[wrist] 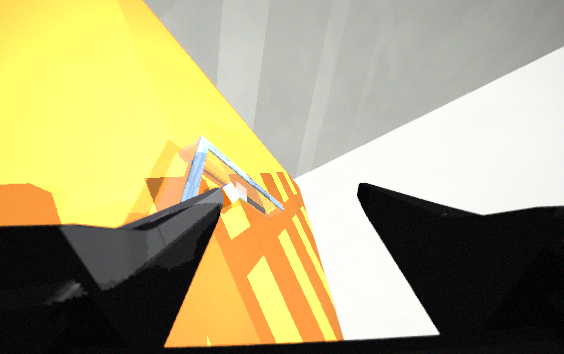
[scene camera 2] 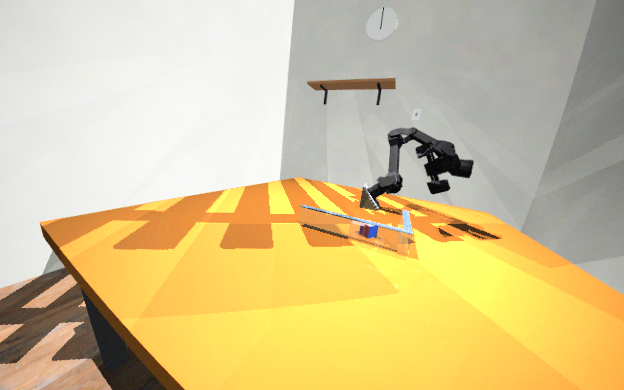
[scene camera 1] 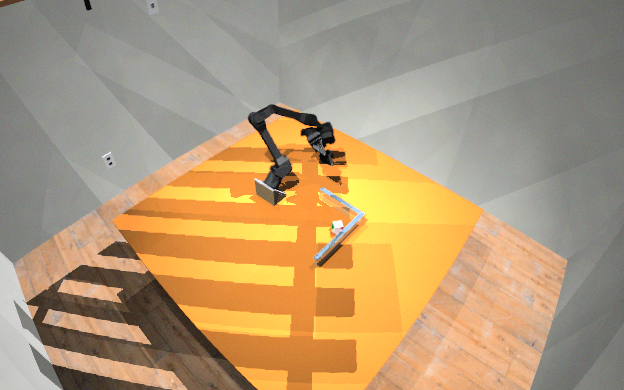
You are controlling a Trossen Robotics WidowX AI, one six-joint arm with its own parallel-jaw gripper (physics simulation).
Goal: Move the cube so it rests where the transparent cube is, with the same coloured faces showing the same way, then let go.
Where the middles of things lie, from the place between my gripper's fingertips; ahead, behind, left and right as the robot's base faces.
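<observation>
That L-shaped rail (scene camera 2: 395,239) is 18 cm below my hand, and it's 18 cm to the right of my hand and 10 cm ahead of it.
</observation>
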